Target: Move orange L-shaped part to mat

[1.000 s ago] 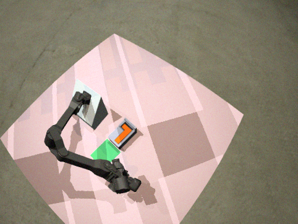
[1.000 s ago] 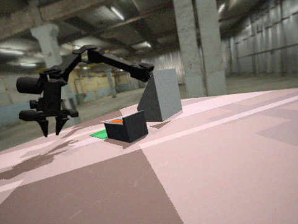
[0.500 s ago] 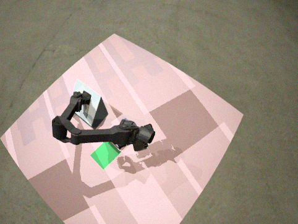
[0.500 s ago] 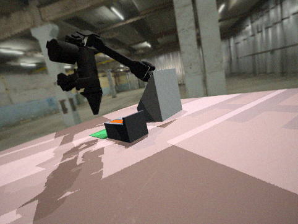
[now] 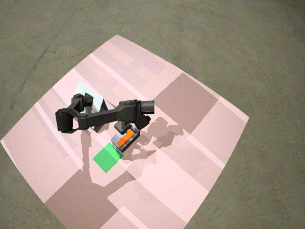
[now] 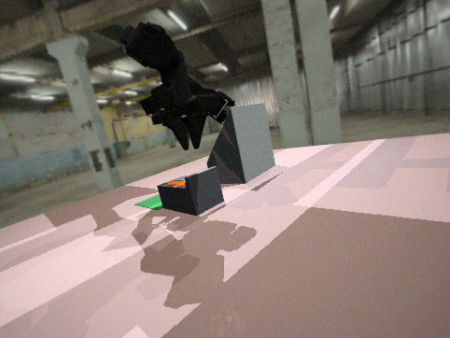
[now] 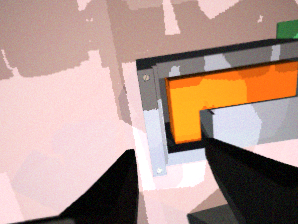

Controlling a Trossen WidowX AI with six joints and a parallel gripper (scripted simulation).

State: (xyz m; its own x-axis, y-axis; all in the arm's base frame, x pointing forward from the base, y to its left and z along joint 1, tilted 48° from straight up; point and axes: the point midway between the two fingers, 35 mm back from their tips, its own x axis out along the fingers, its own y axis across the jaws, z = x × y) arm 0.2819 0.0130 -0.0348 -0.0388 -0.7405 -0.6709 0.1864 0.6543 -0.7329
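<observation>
My gripper tip is now 10 cm above the orange L-shaped part, 5 cm to the left of it and 2 cm past it. From my gripper tip the other things lie so: green mat (21 cm to the right, 16 cm below, 5 cm behind).
</observation>
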